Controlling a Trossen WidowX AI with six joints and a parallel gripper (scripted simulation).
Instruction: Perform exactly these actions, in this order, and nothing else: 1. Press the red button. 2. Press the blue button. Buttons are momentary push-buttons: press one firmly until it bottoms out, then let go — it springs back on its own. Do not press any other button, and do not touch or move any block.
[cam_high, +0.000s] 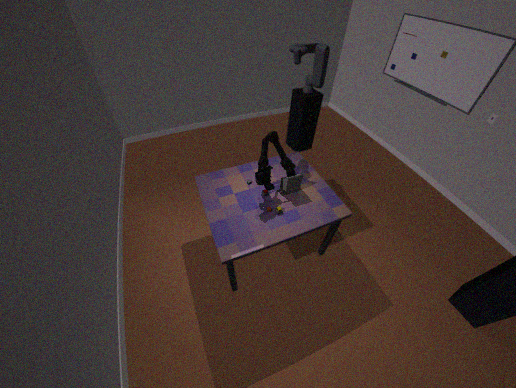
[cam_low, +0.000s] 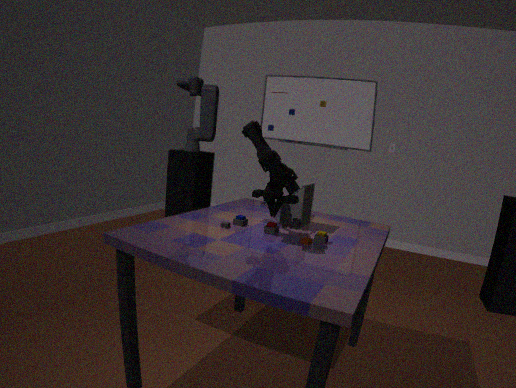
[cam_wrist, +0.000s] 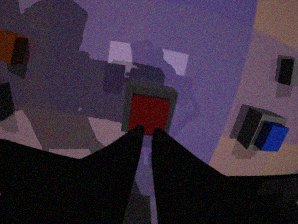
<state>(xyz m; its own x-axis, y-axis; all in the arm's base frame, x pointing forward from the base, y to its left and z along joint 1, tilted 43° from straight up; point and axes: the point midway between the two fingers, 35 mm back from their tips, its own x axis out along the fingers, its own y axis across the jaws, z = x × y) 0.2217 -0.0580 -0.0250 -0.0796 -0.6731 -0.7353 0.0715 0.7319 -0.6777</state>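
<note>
The red button is 30 mm below my gripper tip. From my gripper tip the other things lie so: blue button: 10 mm behind, 150 mm to the right, 30 mm below; dark block: 70 mm ahead, 180 mm to the right, 60 mm below; orange-topped piece: 60 mm ahead, 170 mm to the left, 60 mm below.
</note>
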